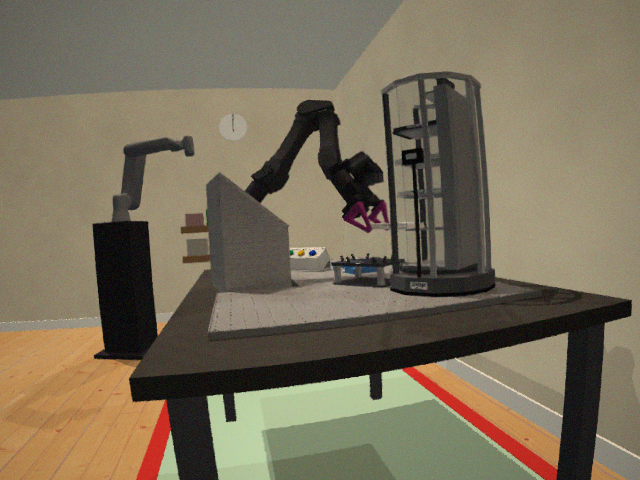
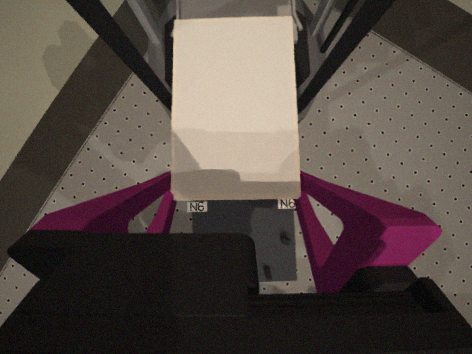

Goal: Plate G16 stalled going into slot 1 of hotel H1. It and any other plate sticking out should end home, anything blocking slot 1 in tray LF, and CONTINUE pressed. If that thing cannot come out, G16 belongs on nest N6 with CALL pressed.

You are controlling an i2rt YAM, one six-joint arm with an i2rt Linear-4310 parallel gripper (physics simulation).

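Places are measured from the arm's base along level axes (x ahead, y left, z up), in metres.
Pixels of known places: gripper, fingertip midpoint: (image 1: 379, 230) (image 2: 235, 177); arm's base, link origin: (image 1: 246, 205).
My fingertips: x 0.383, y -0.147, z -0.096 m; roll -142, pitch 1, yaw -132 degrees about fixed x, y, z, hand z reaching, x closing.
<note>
Ahead of a thing's pixels: the offset from my fingertips to its middle. "*": to the spot under its first point.
A plain pale slab {0.010 m up, 0.036 m ahead, 0.032 m right} (image 2: 235, 90) (image 1: 405, 225) lies level, its near end between my fingers and its far end reaching into the lower part of the glass-sided hotel {* 0.115 m down, 0.095 m ahead, 0.233 m right} (image 1: 442, 284). No label shows on it, so I cannot tell whether it is G16. My magenta gripper (image 2: 235, 177) (image 1: 378, 223) is shut on the slab, one fingertip against each long side, just outside the hotel's front. The dark nest N6 {0.103 m down, 0.033 m back, 0.021 m left} (image 2: 272, 230) is below the slab's near end, partly hidden by the gripper body. The button box {0.099 m down, 0.251 m back, 0.423 m left} (image 1: 310, 258) shows green, yellow and blue buttons; their names cannot be read.
Two black front posts {* 0.016 m up, 0.113 m ahead, 0.000 m left} (image 2: 125, 55) {* 0.141 m down, 0.027 m ahead, 0.257 m right} (image 2: 345, 60) flank the slab. More shelves (image 1: 413, 131) are higher in the hotel. A low dark rack {* 0.083 m down, 0.066 m back, 0.007 m left} (image 1: 356, 262) on legs stands before it, with something blue beneath. A grey wedge-shaped block (image 1: 250, 242) stands at the left.
</note>
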